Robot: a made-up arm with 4 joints.
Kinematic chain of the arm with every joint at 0, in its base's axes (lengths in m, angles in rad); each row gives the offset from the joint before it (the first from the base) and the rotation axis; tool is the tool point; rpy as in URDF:
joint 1: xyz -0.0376 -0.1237 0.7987 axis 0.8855 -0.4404 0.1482
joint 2: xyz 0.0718 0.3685 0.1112 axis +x
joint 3: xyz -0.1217 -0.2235 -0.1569 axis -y
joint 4: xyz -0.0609 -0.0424 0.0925 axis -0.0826 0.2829 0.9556
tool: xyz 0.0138 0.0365 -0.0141 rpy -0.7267 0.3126 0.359
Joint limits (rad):
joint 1: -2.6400..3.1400
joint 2: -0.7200..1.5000
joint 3: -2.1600..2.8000
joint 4: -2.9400..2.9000
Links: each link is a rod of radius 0.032 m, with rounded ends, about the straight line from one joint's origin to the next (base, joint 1, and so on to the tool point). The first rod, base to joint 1, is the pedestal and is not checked.
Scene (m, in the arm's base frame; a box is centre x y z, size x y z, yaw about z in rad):
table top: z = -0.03
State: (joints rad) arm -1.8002 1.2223 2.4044 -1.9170
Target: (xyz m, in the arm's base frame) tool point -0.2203 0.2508 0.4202
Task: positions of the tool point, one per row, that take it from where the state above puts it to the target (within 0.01 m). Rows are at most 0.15 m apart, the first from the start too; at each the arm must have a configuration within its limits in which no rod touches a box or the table.
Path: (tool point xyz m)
1: -0.3782 -0.1543 0.3404
2: -0.3325 -0.0462 0.3139
3: -0.2887 0.0627 0.3205
4: -0.2505 0.1639 0.3576
5: -0.2203 0.2508 0.4202

